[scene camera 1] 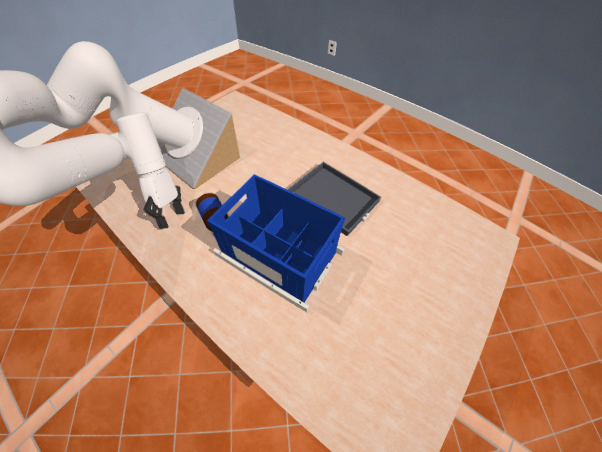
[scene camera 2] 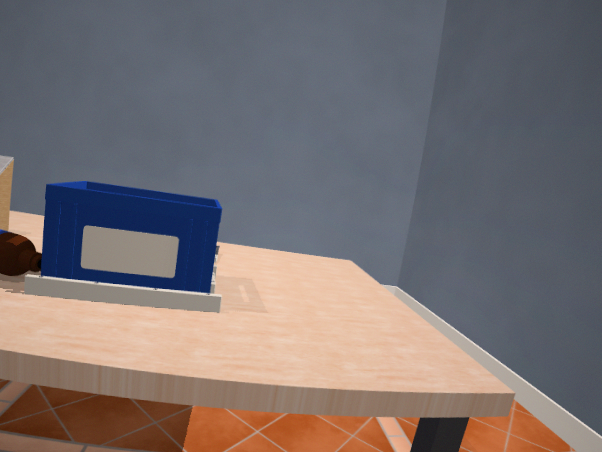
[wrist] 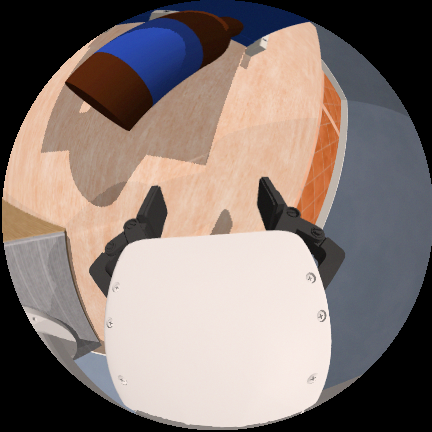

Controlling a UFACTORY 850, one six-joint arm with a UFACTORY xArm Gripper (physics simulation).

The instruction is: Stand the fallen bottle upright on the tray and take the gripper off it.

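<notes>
A brown bottle (scene camera 1: pixel 209 204) (scene camera 2: pixel 16 252) (wrist: pixel 155 62) with a blue label lies on its side on the table, its neck toward the blue crate's end wall. In scene camera 1 the crate hides part of it; in scene camera 2 its base end is cut off by the left edge. My gripper (scene camera 1: pixel 170 214) (wrist: pixel 209 193) is open and empty. It is to the left of the bottle in scene camera 1, apart from the bottle's base end, and it does not show in scene camera 2. The dark grey tray (scene camera 1: pixel 334 194) lies behind the crate, with no bottle on its visible part.
The blue crate (scene camera 1: pixel 260 246) (scene camera 2: pixel 65 235) with dividers stands between light rails (scene camera 1: pixel 260 280) (scene camera 2: pixel 125 296), beside the bottle. The grey sloped arm mount (scene camera 1: pixel 205 130) (wrist: pixel 40 272) stands at the table's back left. The long table edge runs near the gripper.
</notes>
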